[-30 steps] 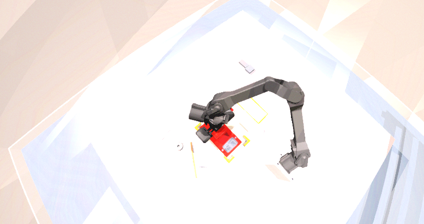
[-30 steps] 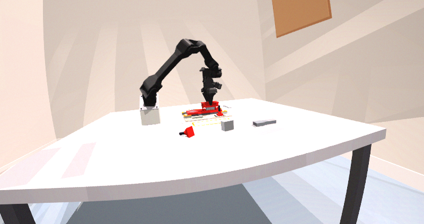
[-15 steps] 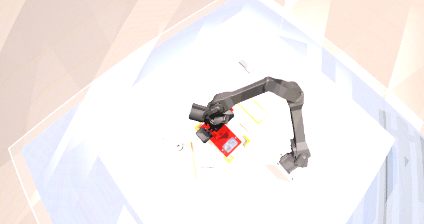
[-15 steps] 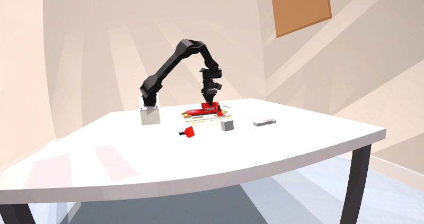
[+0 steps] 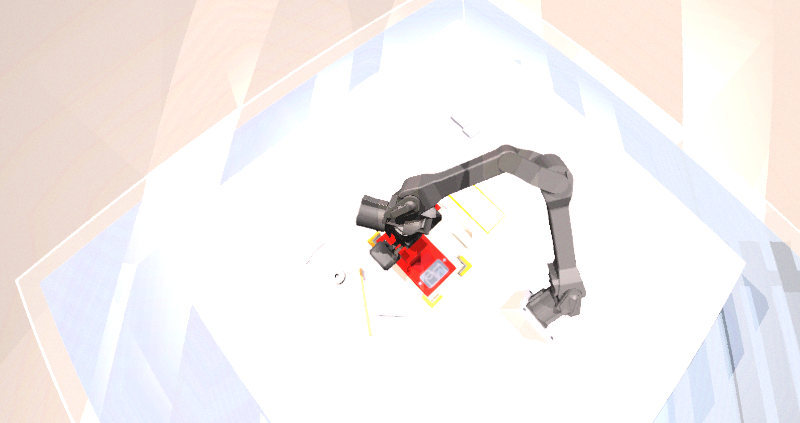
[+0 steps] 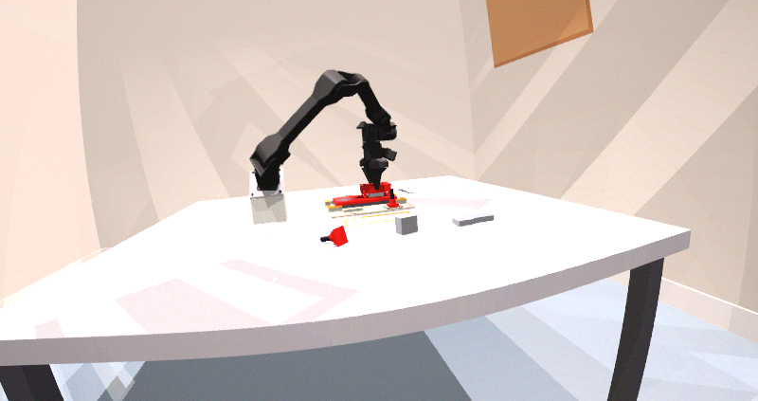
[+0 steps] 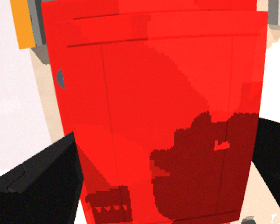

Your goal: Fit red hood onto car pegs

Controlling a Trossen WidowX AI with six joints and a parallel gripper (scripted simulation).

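Right now my gripper tip is 10 mm below the red hood.
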